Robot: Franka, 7 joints.
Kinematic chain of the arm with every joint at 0, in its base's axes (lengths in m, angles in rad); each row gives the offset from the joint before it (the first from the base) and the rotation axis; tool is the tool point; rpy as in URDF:
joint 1: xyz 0 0 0.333 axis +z
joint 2: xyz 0 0 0 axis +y
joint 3: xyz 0 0 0.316 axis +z
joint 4: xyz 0.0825 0 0 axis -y
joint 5: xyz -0.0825 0 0.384 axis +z
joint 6: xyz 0 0 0 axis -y
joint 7: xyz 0.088 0 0 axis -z
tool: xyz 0 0 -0.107 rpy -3.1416 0 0
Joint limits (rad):
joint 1: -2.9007..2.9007
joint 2: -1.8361..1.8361
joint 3: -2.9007..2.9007
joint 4: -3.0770..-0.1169
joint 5: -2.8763..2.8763
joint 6: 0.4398..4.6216
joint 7: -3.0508..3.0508
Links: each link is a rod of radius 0.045 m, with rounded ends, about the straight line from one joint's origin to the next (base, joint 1, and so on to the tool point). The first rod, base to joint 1, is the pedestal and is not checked.
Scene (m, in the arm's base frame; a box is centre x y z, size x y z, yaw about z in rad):
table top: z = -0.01
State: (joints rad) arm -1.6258 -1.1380 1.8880 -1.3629 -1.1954 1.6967 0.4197
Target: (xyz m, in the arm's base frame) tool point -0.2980 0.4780 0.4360
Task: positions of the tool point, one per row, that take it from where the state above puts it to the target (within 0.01 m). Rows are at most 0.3 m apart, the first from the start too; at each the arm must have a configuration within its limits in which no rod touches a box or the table.
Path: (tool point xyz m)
1: 0.4009 0.5530 0.4210
2: 0.1744 0.6245 0.4042
3: -0.0769 0.6038 0.4082
4: -0.2980 0.4780 0.4360

